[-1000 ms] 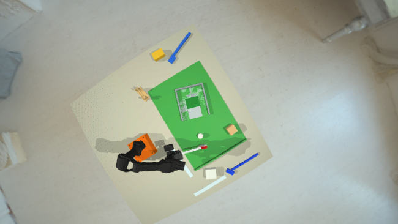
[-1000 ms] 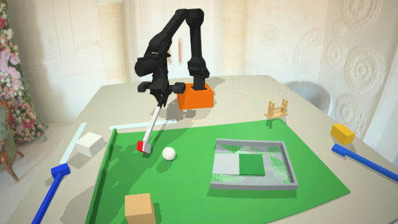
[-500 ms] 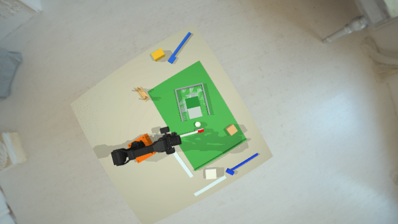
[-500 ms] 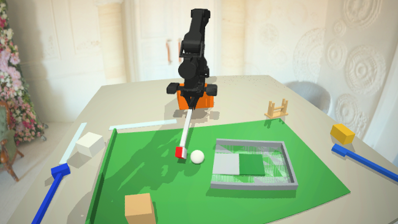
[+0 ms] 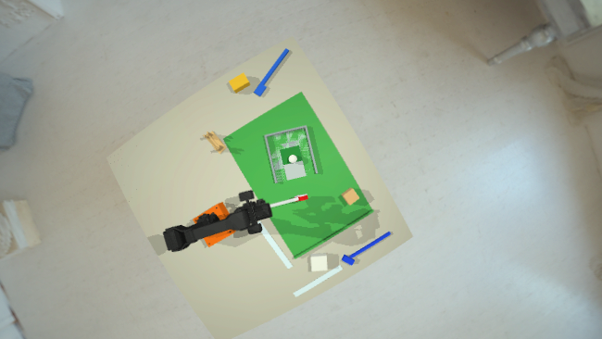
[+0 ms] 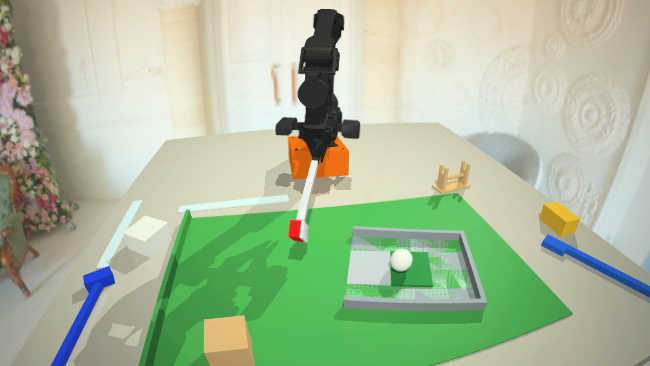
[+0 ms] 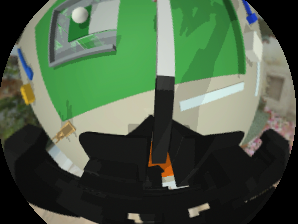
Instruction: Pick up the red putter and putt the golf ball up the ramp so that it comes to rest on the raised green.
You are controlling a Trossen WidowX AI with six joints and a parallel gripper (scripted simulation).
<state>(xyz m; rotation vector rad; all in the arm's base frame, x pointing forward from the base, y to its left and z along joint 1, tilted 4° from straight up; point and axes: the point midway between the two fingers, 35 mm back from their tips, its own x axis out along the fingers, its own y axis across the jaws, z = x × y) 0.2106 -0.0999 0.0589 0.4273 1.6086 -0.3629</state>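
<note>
Right now my gripper tip is 110 mm short of the red putter, 50 mm to the left of it and 10 mm above it. The rest, counted from my gripper tip: green mat (260 mm ahead, 20 mm to the right, 120 mm below); then wooden stand (60 mm ahead, 400 mm to the left, 80 mm below); then white golf ball (290 mm ahead, 60 mm to the left, 90 mm below).
</note>
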